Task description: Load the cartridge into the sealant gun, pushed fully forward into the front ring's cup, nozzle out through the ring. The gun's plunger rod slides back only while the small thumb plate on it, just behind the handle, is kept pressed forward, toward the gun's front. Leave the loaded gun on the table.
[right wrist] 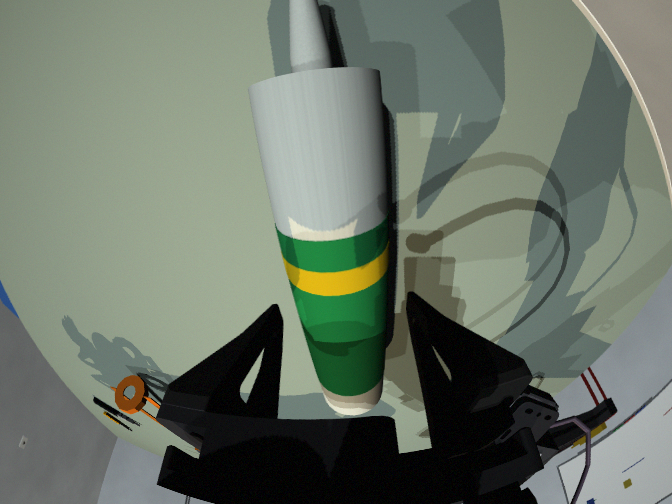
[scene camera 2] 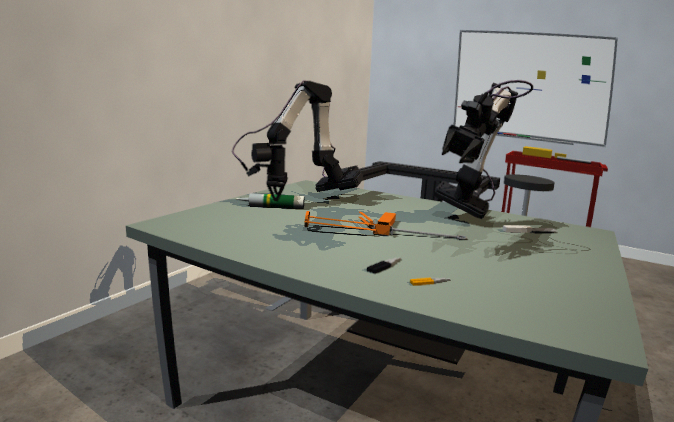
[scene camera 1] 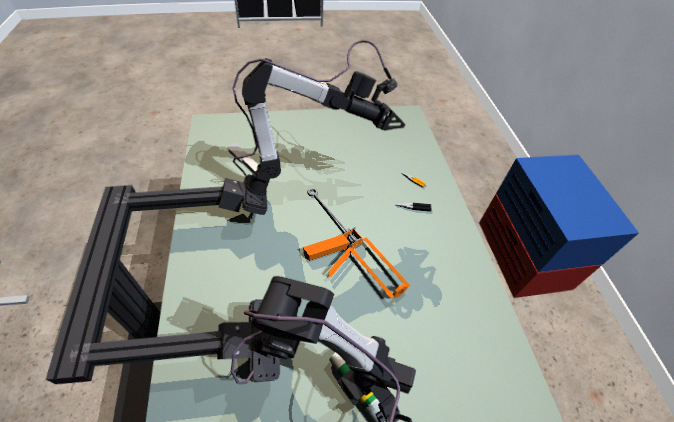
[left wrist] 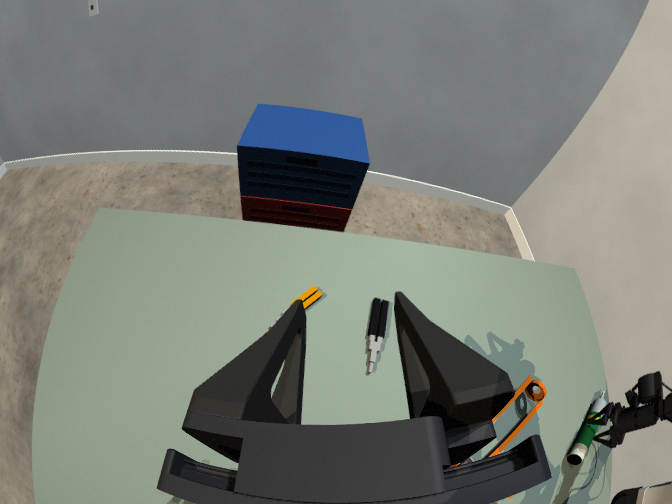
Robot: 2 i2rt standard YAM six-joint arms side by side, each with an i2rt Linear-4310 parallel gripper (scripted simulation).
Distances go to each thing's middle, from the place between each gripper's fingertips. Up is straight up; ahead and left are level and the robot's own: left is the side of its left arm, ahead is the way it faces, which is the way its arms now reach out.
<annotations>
Right now my right hand is 20 mm to the left of the cartridge [right wrist: 321, 137], 20 mm above it and 10 mm short of it. Also, from my right hand: black-handled tool [left wrist: 374, 347] 610 mm to the left, 330 mm ahead, 40 mm below; then orange sealant gun [scene camera 1: 338, 243] 480 mm to the left, 50 mm ahead, 20 mm below.
Now: left hand [scene camera 2: 451, 157] 6 cm short of the black-handled tool, 13 cm to the left of it and 30 cm above it. Round my left hand: orange sealant gun (22 cm behind, 26 cm to the right, 29 cm below); then cartridge (26 cm behind, 76 cm to the right, 28 cm below).
</annotations>
